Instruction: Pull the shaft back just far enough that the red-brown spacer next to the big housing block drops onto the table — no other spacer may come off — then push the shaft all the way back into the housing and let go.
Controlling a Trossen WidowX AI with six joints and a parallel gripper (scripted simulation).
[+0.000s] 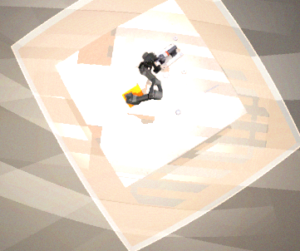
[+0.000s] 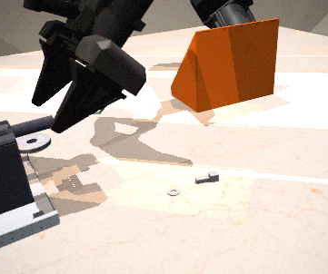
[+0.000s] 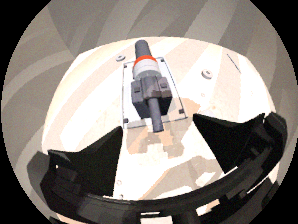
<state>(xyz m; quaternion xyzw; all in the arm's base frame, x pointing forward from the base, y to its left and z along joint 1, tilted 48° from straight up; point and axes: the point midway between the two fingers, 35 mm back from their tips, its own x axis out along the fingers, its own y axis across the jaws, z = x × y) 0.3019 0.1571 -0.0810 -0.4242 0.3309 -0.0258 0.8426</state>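
Now: gripper tip 90 mm short of the blue-grey shaft, 20 mm to the right of it and 10 mm above it. Also, from my gripper tip: red-brown spacer 110 mm ahead, 30 mm to the left, 10 mm below; small grey bolt 170 mm behind, 80 mm below, 60 mm to the left; pale washer 120 mm to the right, 80 mm below, 40 mm ahead.
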